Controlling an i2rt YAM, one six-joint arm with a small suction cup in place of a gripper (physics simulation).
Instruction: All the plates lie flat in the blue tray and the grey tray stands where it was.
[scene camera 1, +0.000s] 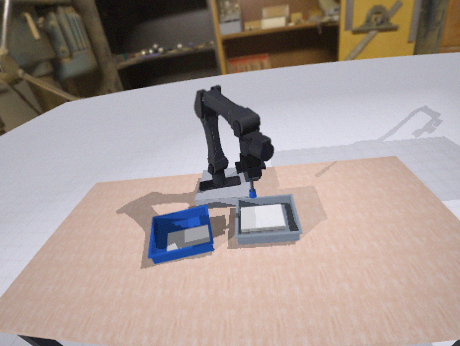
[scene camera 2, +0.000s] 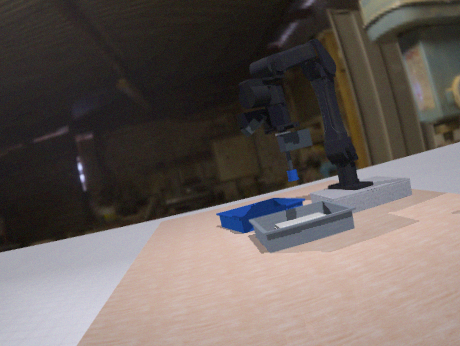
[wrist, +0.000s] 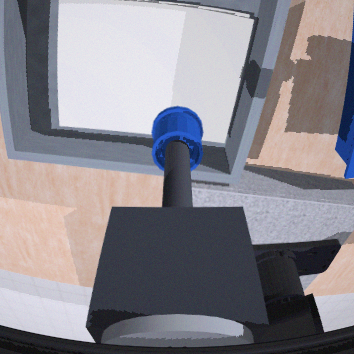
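Where they show: end effector, tool point: (scene camera 1: 252, 196) (scene camera 2: 293, 180) (wrist: 176, 129); arm's base, origin of the base link: (scene camera 1: 220, 184) (scene camera 2: 349, 186) (wrist: 269, 259).
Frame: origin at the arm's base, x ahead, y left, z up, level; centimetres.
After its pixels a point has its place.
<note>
White rectangular plates (scene camera 1: 262, 218) {x 24.8, y 15.7, z -3.2 cm} (scene camera 2: 301, 219) {x 22.4, y 10.7, z -3.2 cm} (wrist: 117, 65) {x 24.0, y 18.3, z -3.2 cm} lie flat in a stack in the grey tray (scene camera 1: 267, 240) {x 35.8, y 15.4, z -4.1 cm} (scene camera 2: 312, 236) {x 27.1, y 28.6, z -4.3 cm} (wrist: 16, 110) {x 20.5, y 29.2, z -2.1 cm}; edges beneath the top one show, but I cannot count them. The grey tray stands upright on the table. A white plate (scene camera 1: 197, 235) {x 27.0, y -11.4, z -4.5 cm}, mostly in shadow, lies flat in the blue tray (scene camera 1: 182, 255) {x 36.4, y -16.8, z -4.2 cm} (scene camera 2: 237, 222) {x 35.6, y -9.2, z -2.4 cm} (wrist: 347, 150) {x 15.9, y -7.1, z -2.5 cm}; whether others lie under it is hidden. My blue suction cup (scene camera 1: 252, 194) (scene camera 2: 293, 175) (wrist: 177, 122) points down, holds nothing and hangs above the grey tray's side nearest the arm base, apart from the plates.
The arm's light grey base block (scene camera 1: 225, 195) {x 10.0, y 2.0, z 0.2 cm} (scene camera 2: 390, 191) {x -5.2, y 16.0, z -2.5 cm} (wrist: 225, 205) {x 10.2, y 7.6, z 0.2 cm} stands close behind the two trays. In scene camera 1 the blue tray is left of the grey tray, with a narrow strip of table (scene camera 1: 220, 270) {x 44.4, y -3.0, z -5.5 cm} between them. The arm's shadow falls across the blue tray.
</note>
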